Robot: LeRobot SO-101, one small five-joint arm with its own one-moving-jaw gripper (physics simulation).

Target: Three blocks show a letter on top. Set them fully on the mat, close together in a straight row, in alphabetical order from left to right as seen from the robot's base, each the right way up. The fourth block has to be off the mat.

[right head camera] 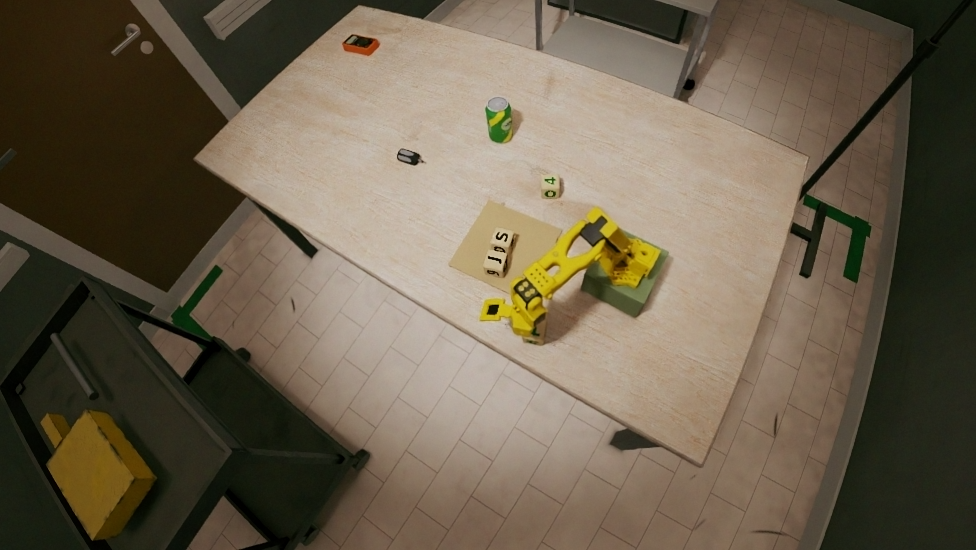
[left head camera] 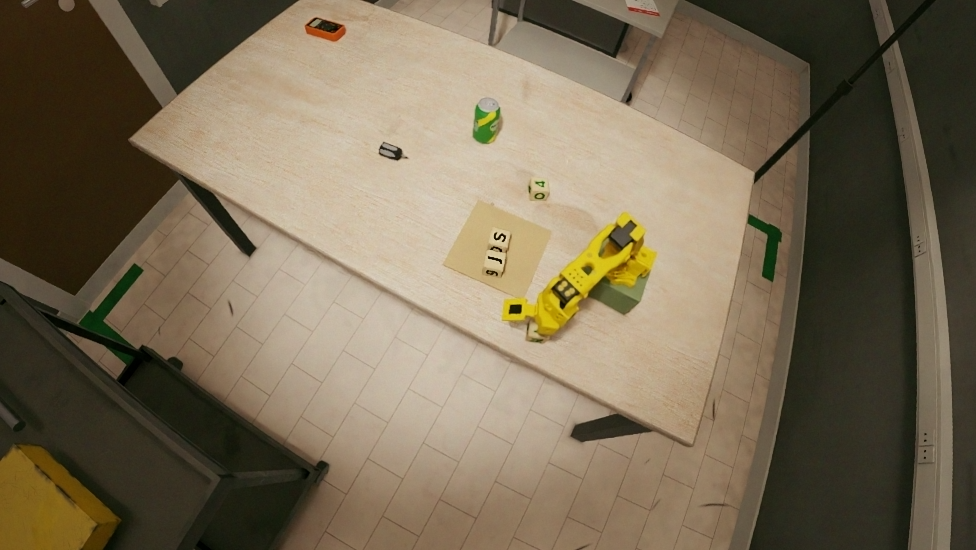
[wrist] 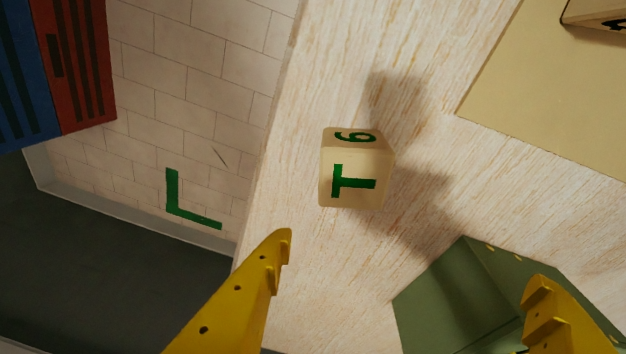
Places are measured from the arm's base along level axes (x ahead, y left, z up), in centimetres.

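Pixels of known places: hand, its tool point: (right head camera: 524, 331) (left head camera: 539, 330) (wrist: 290, 241); arm's base, origin of its link: (right head camera: 617, 258).
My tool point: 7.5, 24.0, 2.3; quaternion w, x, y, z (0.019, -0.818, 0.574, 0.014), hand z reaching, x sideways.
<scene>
Ahead of a thing's pixels: the offset from my tool point to its top centre, as dx, dy, dz. "pt": to the spot under its first point.
The J block {+15.4, -11.7, -5.9} (left head camera: 494, 259) (right head camera: 495, 260) and the S block {+17.3, -17.3, -5.9} (left head camera: 499, 237) (right head camera: 503, 236) stand letter up on the tan mat {+16.7, -17.4, -10.3} (left head camera: 465, 251) (right head camera: 471, 251) (wrist: 540, 100), J left of S as seen from the base, with a narrow gap. The T block {-0.2, -3.1, -6.3} (left head camera: 536, 334) (right head camera: 535, 336) (wrist: 355, 177) is off the mat near the front edge, T up, partly hidden by the arm in the head views. The block with a 4 on top {pt +15.8, -34.9, -6.3} (left head camera: 538, 188) (right head camera: 550, 185) stands off the mat, on its far side. My gripper (left head camera: 542, 327) (right head camera: 523, 329) (wrist: 412, 256) is open and empty above the T block; the block shows beyond the tips.
The green base block (left head camera: 621, 295) (right head camera: 618, 290) (wrist: 435, 305) carries the arm. A green can {+37.1, -45.9, +1.5} (left head camera: 486, 121) (right head camera: 499, 121), a small dark object {+53.3, -26.4, -7.3} (left head camera: 390, 150) (right head camera: 408, 157) and an orange meter {+106.8, -59.2, -7.3} (left head camera: 325, 28) (right head camera: 360, 45) are farther off. The table's front edge runs close beside the T block.
</scene>
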